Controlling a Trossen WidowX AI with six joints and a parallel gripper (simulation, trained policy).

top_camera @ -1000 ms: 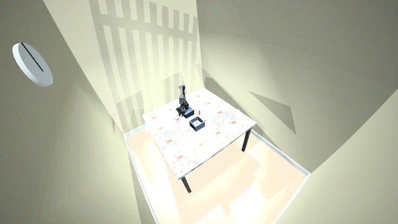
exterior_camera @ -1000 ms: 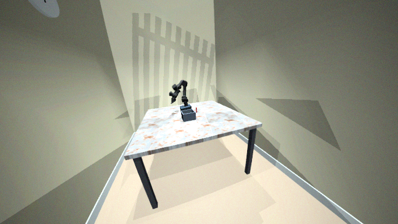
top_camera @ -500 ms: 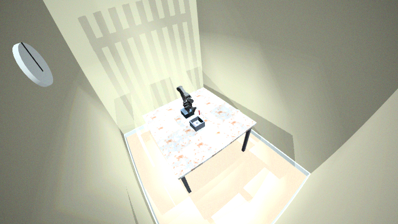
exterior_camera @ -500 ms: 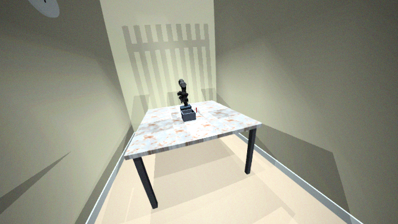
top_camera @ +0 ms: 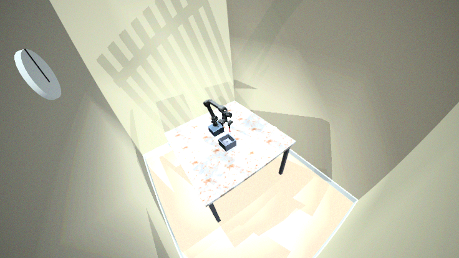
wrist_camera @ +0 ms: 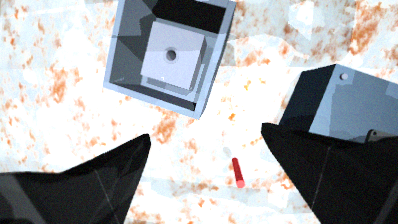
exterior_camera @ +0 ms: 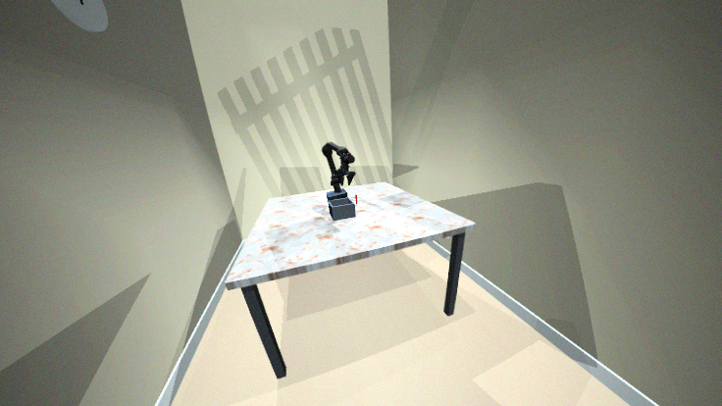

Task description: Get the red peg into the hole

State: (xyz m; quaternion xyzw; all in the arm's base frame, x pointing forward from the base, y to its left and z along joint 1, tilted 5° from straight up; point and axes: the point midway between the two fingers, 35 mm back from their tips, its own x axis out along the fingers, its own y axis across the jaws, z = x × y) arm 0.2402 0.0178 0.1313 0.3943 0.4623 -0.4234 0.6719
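Right now the red peg is 80 mm behind my gripper tip, 100 mm to the left of it and 150 mm below it. Round my gripper tip: plate (90 mm ahead, 70 mm to the right, 140 mm below); then box (90 mm ahead, 70 mm to the right, 160 mm below).
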